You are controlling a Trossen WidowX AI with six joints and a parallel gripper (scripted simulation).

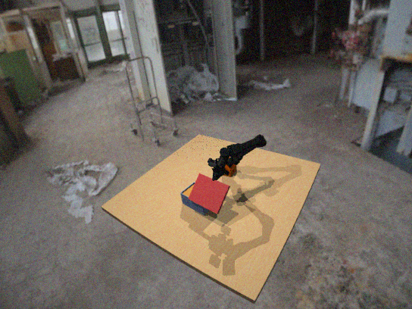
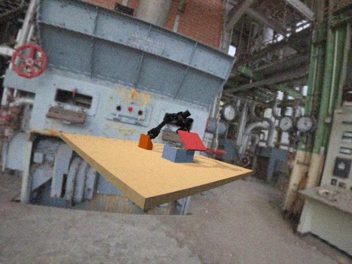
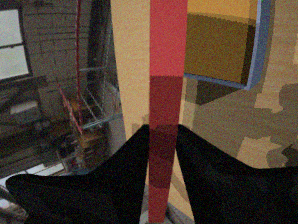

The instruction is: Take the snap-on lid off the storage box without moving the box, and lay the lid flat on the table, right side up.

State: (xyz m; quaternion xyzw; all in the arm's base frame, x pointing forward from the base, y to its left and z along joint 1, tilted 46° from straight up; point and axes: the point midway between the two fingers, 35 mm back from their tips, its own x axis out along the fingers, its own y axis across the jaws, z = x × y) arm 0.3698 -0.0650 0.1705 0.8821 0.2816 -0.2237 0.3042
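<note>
The lid is 60 mm ahead of my gripper tip, 10 mm to the right of it and 50 mm below it. Round my gripper tip: storage box (20 mm ahead, 120 mm to the right, 180 mm below).
</note>
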